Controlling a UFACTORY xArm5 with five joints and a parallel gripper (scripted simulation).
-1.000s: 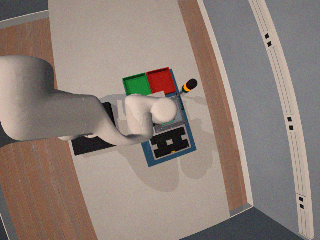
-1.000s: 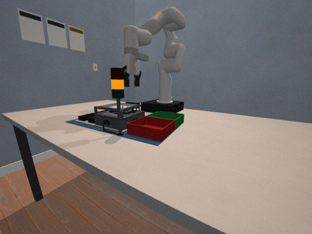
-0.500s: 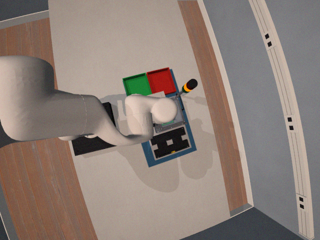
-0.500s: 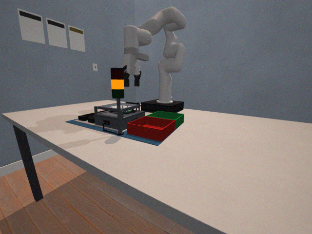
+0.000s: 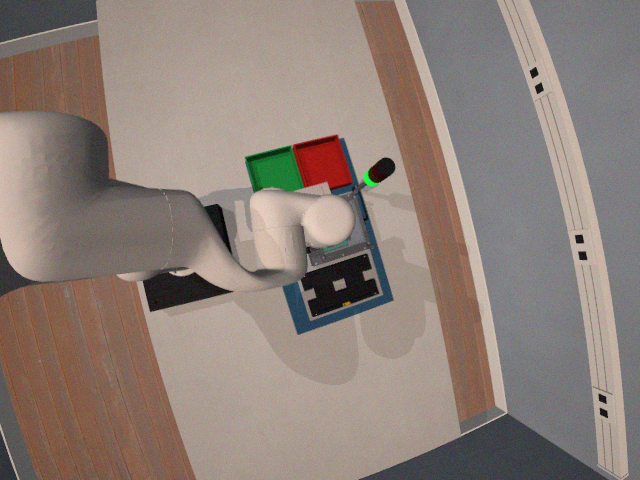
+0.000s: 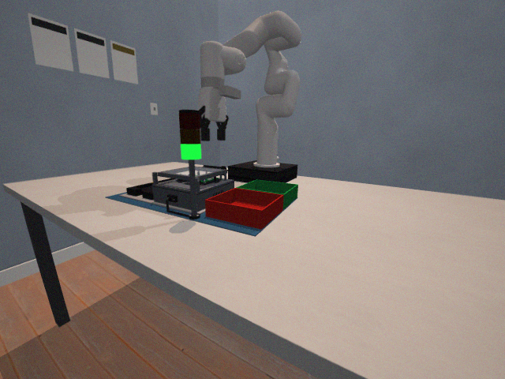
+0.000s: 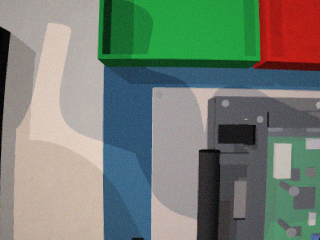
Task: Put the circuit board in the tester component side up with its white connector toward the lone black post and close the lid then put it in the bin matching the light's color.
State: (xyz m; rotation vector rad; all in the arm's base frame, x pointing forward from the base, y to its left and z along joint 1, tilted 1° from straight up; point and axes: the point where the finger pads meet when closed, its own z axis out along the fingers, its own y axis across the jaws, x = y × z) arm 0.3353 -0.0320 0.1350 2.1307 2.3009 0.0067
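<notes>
Now: hand 20 mm short of the black block, 60 mm to the right of it and 110 mm above it. From my hand the other things lie so: red bin: 110 mm ahead, 210 mm to the left, 180 mm below; then green bin: 40 mm behind, 200 mm to the left, 180 mm below; then green circuit board: 80 mm ahead, 10 mm to the left, 130 mm below.
</notes>
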